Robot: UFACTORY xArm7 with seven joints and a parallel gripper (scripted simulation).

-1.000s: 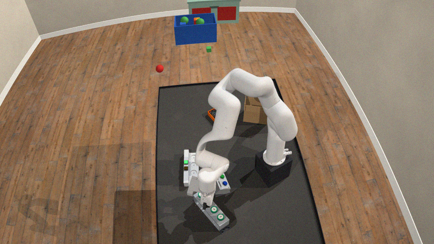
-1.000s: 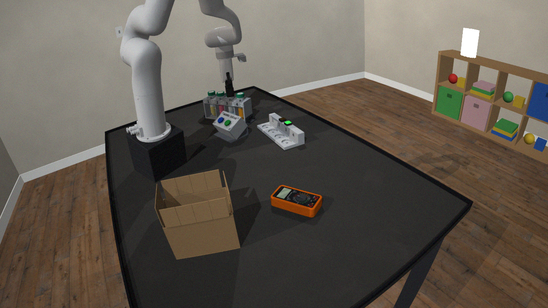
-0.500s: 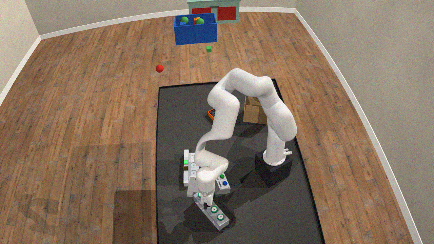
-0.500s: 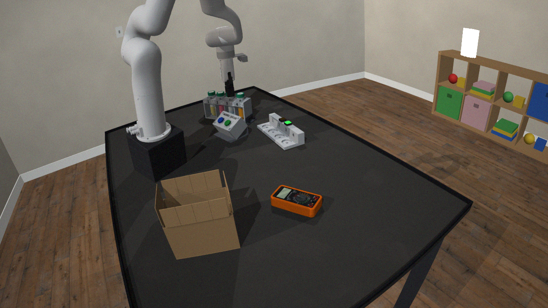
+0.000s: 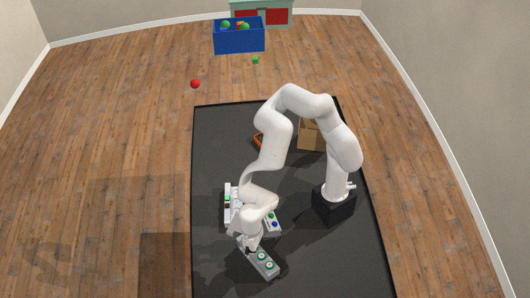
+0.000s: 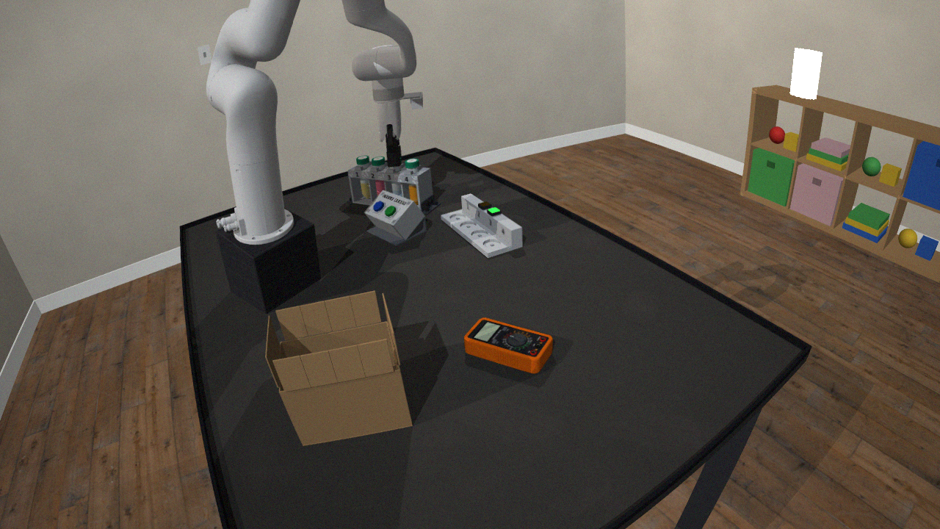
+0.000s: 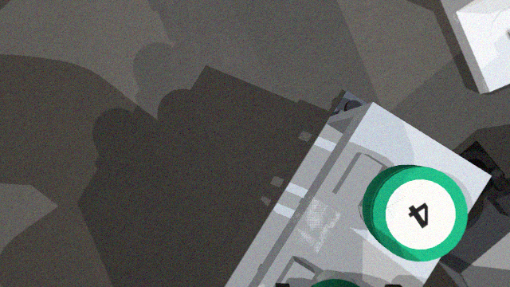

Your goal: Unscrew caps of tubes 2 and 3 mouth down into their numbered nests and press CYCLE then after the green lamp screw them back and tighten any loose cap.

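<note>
Now: hand 30 mm short of the cap, 40 mm to the left of it and 20 mm above it. The rest, counted from my hand: blue key: 100 mm behind, 120 mm to the right, 60 mm below; then green key: 90 mm behind, 170 mm to the right, 60 mm below; then key housing: 80 mm behind, 150 mm to the right, 80 mm below.
</note>
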